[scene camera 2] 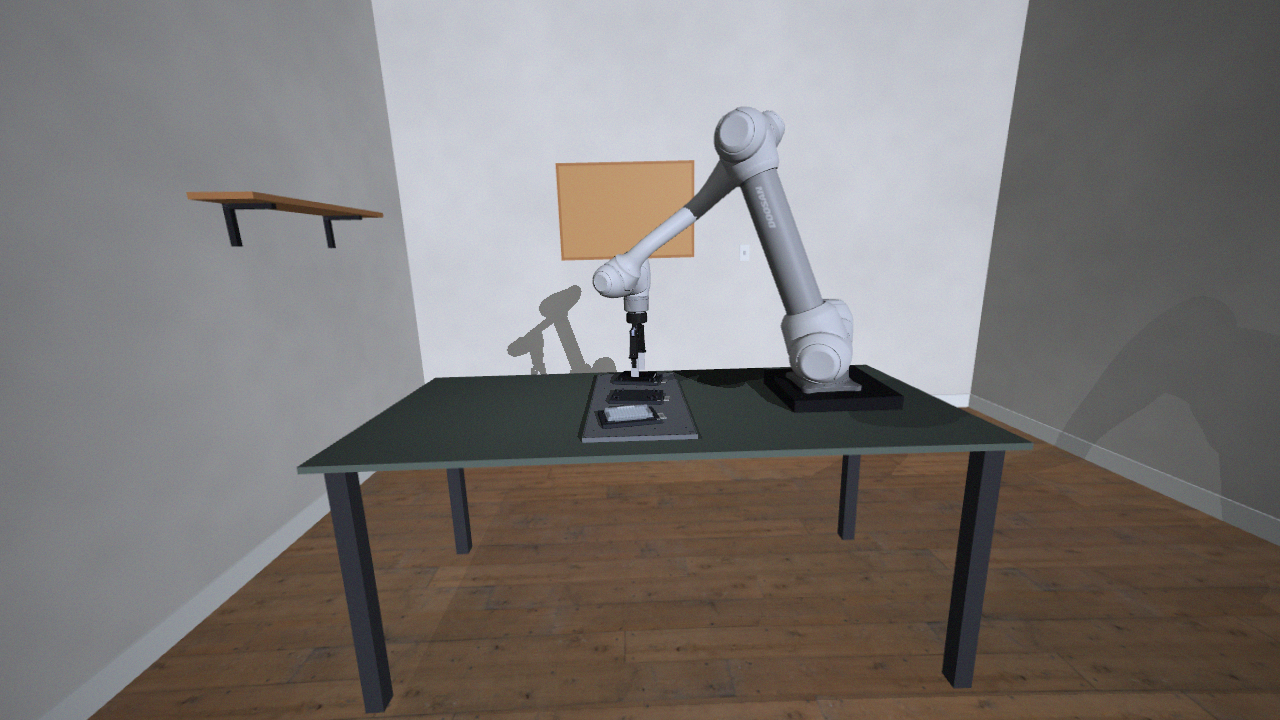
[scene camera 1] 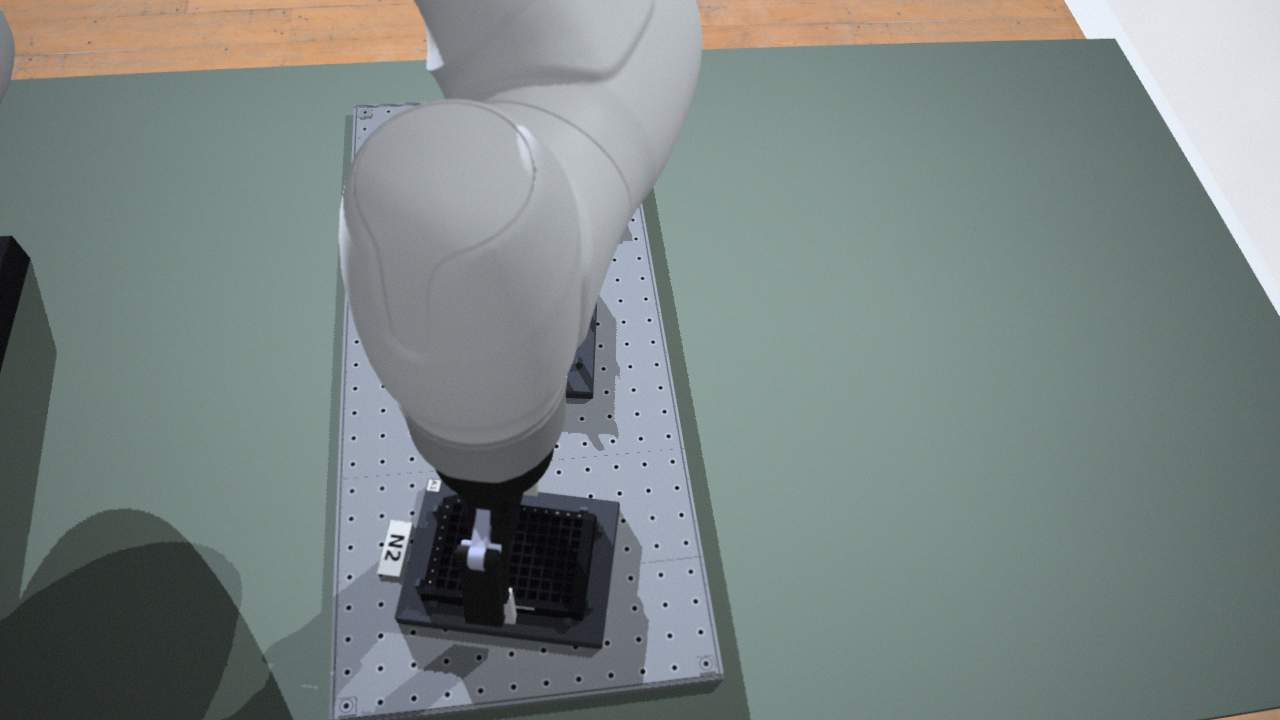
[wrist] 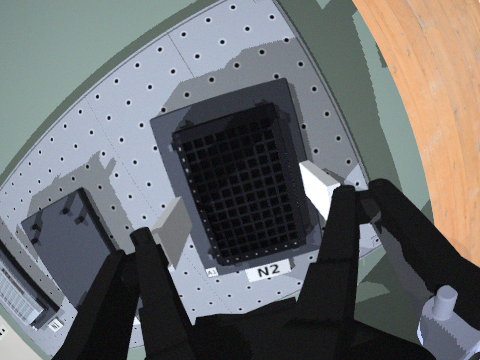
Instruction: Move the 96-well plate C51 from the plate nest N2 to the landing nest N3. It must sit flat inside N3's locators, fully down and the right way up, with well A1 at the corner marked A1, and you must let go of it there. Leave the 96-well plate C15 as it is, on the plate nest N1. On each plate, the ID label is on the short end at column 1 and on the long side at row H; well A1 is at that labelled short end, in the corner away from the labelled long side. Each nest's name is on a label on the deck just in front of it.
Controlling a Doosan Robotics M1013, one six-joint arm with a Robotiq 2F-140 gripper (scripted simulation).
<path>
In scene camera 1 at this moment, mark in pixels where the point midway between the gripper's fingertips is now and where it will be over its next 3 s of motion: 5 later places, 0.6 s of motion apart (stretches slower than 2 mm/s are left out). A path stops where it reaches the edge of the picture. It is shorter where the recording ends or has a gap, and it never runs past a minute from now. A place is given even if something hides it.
The gripper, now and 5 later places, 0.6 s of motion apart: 510, 551; 510, 553; 511, 556; 511, 557; 509, 548; 508, 536
</path>
